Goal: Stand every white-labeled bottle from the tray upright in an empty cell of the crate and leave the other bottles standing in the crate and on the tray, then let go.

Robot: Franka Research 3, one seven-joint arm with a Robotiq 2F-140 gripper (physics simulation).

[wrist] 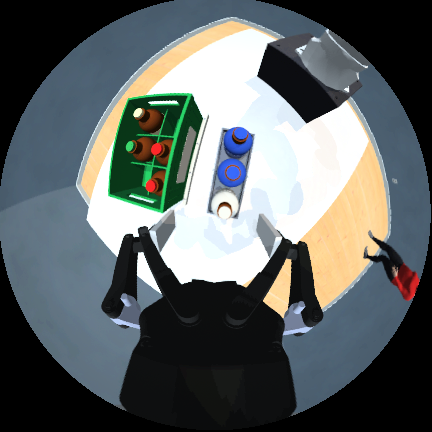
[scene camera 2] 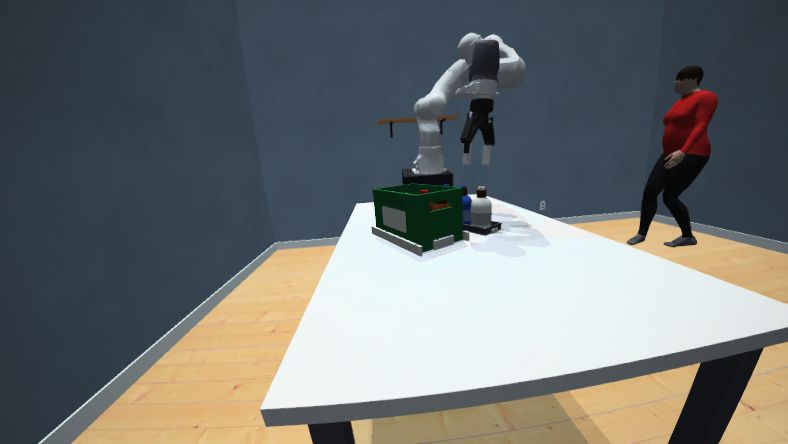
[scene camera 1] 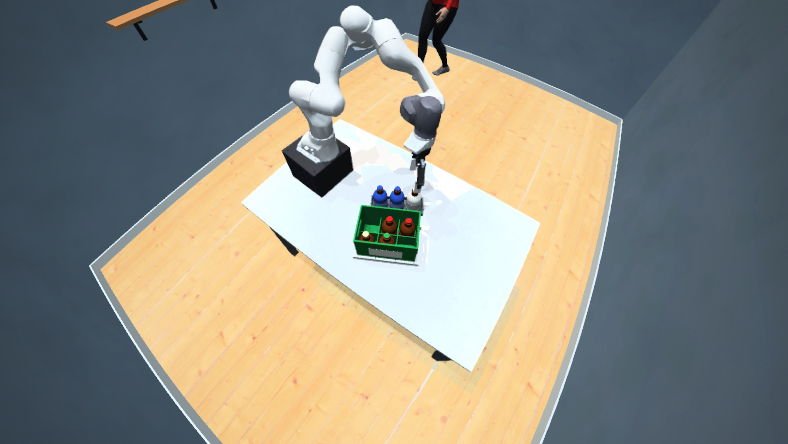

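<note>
The white bottle (scene camera 1: 414, 199) (scene camera 2: 480, 209) (wrist: 223, 201) stands upright at one end of the tray (scene camera 2: 490, 227) (wrist: 240, 189), beside two blue bottles (scene camera 1: 379, 196) (scene camera 1: 397, 196) (wrist: 238, 142) (wrist: 231, 172). The green crate (scene camera 1: 361, 249) (scene camera 2: 419, 220) (wrist: 195, 125) has six cells. In scene camera 1, its back-left and front-right cells are empty; two red-capped bottles (scene camera 1: 389, 226) (scene camera 1: 408, 227), a cream-capped bottle (scene camera 1: 366, 237) and a green-capped bottle (scene camera 1: 386, 239) fill the others. My gripper (scene camera 1: 415, 176) (scene camera 2: 476, 157) (wrist: 215, 220) is open and empty, fingers pointing down, above the white bottle's end of the tray.
Low white rails (scene camera 2: 397, 241) run along the crate's base on the white table (scene camera 1: 463, 286) (scene camera 2: 468, 330). The arm's black base (scene camera 1: 319, 170) (wrist: 295, 85) stands at the table's far end. A person in red (scene camera 2: 689, 126) (wrist: 406, 285) stands on the floor beyond the table.
</note>
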